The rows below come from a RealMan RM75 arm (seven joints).
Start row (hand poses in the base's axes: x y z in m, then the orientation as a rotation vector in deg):
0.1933 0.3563 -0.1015 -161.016 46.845 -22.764
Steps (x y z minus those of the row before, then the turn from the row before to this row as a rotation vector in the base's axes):
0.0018 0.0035 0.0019 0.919 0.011 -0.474
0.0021 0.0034 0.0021 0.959 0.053 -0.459
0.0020 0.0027 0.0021 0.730 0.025 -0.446
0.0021 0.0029 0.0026 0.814 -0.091 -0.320
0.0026 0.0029 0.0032 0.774 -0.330 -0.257
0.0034 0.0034 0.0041 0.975 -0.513 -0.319
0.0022 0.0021 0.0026 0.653 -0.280 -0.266
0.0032 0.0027 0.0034 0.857 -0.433 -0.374
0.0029 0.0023 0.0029 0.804 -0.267 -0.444
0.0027 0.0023 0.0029 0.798 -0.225 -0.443
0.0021 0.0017 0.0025 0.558 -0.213 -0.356
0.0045 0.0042 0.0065 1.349 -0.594 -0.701
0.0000 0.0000 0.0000 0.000 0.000 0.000
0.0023 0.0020 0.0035 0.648 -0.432 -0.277
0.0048 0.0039 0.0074 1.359 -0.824 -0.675
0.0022 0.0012 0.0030 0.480 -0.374 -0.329
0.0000 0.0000 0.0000 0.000 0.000 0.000
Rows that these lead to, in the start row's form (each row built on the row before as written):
0.1951 0.3598 -0.0996 -160.034 47.498 -22.346
0.1972 0.3632 -0.0975 -159.034 48.129 -21.850
0.1992 0.3659 -0.0954 -158.233 48.737 -21.511
0.2013 0.3688 -0.0928 -157.346 49.130 -21.263
0.2039 0.3717 -0.0896 -156.416 49.372 -21.344
0.2073 0.3751 -0.0855 -155.206 49.639 -21.572
0.2095 0.3772 -0.0829 -154.404 49.904 -21.650
0.2127 0.3799 -0.0795 -153.315 50.262 -21.841
0.2156 0.3822 -0.0766 -152.319 50.760 -21.858
0.2183 0.3845 -0.0737 -151.345 51.262 -21.822
0.2204 0.3862 -0.0712 -150.624 51.655 -21.879
0.2249 0.3904 -0.0647 -148.901 52.351 -22.075
0.2249 0.3904 -0.0647 -148.901 52.351 -22.075
0.2272 0.3924 -0.0612 -148.032 52.551 -22.336
0.2320 0.3963 -0.0538 -146.209 53.110 -22.798
0.2342 0.3975 -0.0508 -145.496 53.392 -23.088
0.2342 0.3975 -0.0508 -145.496 53.392 -23.088

